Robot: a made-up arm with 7 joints.
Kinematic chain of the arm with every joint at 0, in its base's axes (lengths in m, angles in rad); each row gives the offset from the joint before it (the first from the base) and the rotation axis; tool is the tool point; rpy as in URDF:
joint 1: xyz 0 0 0.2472 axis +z
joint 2: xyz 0 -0.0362 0.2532 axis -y
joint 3: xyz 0 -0.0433 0.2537 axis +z
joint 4: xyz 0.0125 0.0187 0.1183 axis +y
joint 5: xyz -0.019 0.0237 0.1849 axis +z
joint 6: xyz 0 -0.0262 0.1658 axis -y
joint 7: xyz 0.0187 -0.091 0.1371 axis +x
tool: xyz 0 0 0 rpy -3.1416 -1.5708 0
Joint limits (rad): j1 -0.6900..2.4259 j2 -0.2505..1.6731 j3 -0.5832..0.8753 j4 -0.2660..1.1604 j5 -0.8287..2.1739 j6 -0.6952..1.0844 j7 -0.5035..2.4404
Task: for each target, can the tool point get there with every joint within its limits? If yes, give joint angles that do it. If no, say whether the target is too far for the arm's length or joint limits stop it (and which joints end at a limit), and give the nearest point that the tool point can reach.
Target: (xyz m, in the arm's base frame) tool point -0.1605 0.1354 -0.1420
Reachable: no: joint limits stop it (at a limit: joint 1, joint 2, joint 4, joint 5, joint 6) | nearest point -0.5735 0.4178 0.1489 | short by 0.579 m
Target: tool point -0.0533 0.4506 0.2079
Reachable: no: joint limits stop it (at a limit: joint 1, joint 2, joint 3, joint 4, joint 5, joint 6) | nearest point -0.1804 0.6317 0.5712 | short by 0.425 m
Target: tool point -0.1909 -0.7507 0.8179
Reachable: yes | joints 1.1759 1.3352 0.6809 0.1679 0.7479 0.8820 2.0307
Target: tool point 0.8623 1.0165 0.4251
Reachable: no: too far | nearest point 0.4070 0.4797 0.8456 | short by 0.820 m
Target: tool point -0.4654 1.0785 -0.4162
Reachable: no: too far | nearest point -0.5180 0.5368 0.2088 | short by 0.829 m
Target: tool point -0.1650 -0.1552 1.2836
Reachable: yes | joints 0.3168 0.6405 0.2665 0.6746 -0.5735 -0.4240 1.3991
